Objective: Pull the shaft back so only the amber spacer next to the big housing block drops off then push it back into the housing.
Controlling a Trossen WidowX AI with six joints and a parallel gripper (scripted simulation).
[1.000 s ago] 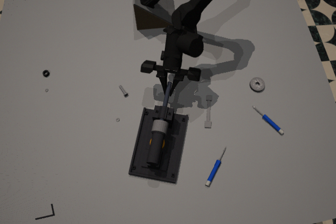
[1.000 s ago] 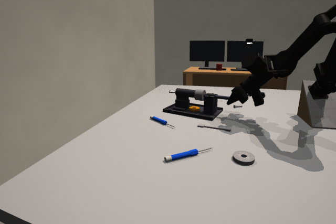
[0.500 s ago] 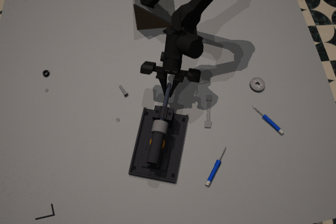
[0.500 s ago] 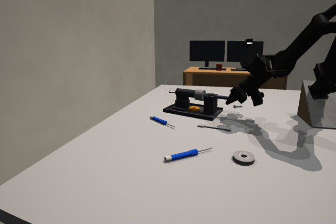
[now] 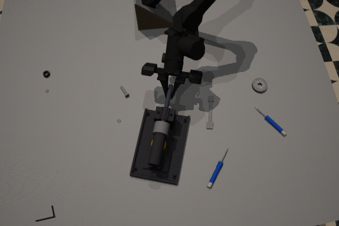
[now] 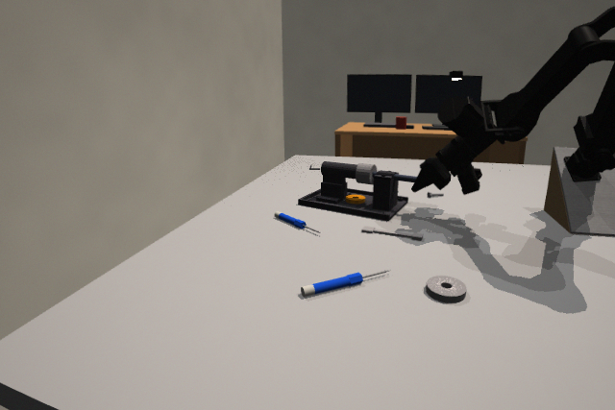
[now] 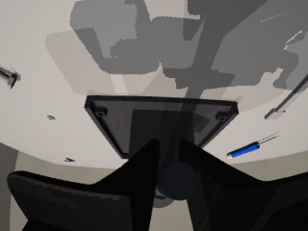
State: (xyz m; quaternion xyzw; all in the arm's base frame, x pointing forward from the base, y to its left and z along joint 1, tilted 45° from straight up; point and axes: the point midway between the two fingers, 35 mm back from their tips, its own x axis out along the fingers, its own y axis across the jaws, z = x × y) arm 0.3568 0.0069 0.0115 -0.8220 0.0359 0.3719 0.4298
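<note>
My gripper is now 7 cm short of the shaft and 3 cm to the left of it. Round my hand: bolt (15 cm to the right, 7 cm below, 5 cm behind); then amber spacer (15 cm ahead, 7 cm to the right, 7 cm below); then grey bar (12 cm to the left, 8 cm below, 8 cm ahead).
</note>
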